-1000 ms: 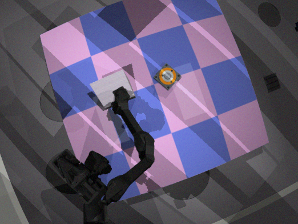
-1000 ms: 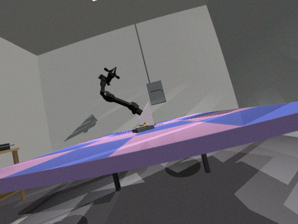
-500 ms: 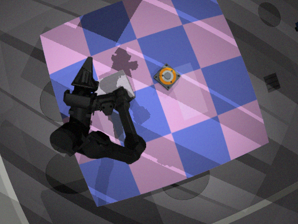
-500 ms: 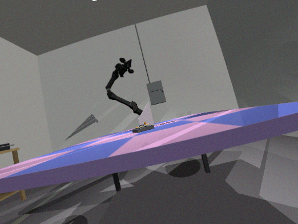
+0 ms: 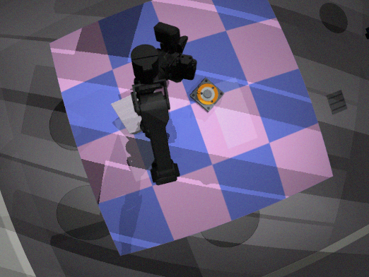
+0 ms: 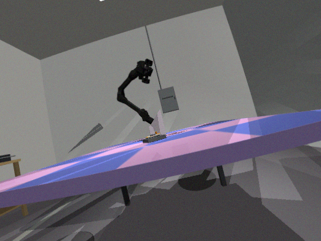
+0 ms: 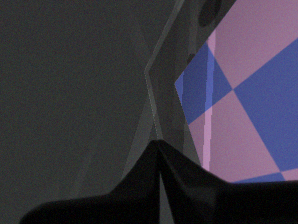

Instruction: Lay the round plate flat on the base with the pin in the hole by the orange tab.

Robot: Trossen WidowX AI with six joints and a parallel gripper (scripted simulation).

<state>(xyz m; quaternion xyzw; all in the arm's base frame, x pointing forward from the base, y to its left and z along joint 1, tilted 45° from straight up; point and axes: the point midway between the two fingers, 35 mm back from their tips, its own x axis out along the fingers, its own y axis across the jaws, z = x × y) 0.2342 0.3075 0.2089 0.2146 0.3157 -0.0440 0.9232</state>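
Now: gripper tip 490 mm above the square base, 110 mm to the left of it and 70 mm short of it.
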